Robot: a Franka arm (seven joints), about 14 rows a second.
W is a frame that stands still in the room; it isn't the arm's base.
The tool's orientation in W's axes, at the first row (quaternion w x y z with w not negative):
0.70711, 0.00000, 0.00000, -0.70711
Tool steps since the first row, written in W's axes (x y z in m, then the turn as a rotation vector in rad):
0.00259, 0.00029, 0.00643, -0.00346, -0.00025, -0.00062
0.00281, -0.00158, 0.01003, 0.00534, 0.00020, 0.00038
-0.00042, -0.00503, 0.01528, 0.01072, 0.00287, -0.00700
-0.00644, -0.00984, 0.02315, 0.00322, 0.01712, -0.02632
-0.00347, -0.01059, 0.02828, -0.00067, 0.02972, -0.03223
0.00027, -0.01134, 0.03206, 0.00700, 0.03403, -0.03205
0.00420, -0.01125, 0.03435, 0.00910, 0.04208, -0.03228
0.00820, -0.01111, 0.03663, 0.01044, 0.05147, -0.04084
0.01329, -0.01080, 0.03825, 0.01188, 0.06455, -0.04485
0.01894, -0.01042, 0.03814, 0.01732, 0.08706, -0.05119
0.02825, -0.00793, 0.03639, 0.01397, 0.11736, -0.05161
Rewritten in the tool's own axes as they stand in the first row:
-0.00029, 0.00259, 0.00643, 0.00025, -0.00346, -0.00062
0.00158, 0.00281, 0.01003, -0.00020, 0.00534, 0.00038
0.00503, -0.00042, 0.01528, -0.00287, 0.01072, -0.00700
0.00984, -0.00644, 0.02315, -0.01712, 0.00322, -0.02632
0.01059, -0.00347, 0.02828, -0.02972, -0.00067, -0.03223
0.01134, 0.00027, 0.03206, -0.03403, 0.00700, -0.03205
0.01125, 0.00420, 0.03435, -0.04208, 0.00910, -0.03228
0.01111, 0.00820, 0.03663, -0.05147, 0.01044, -0.04084
0.01080, 0.01329, 0.03825, -0.06455, 0.01188, -0.04485
0.01042, 0.01894, 0.03814, -0.08706, 0.01732, -0.05119
0.00793, 0.02825, 0.03639, -0.11736, 0.01397, -0.05161

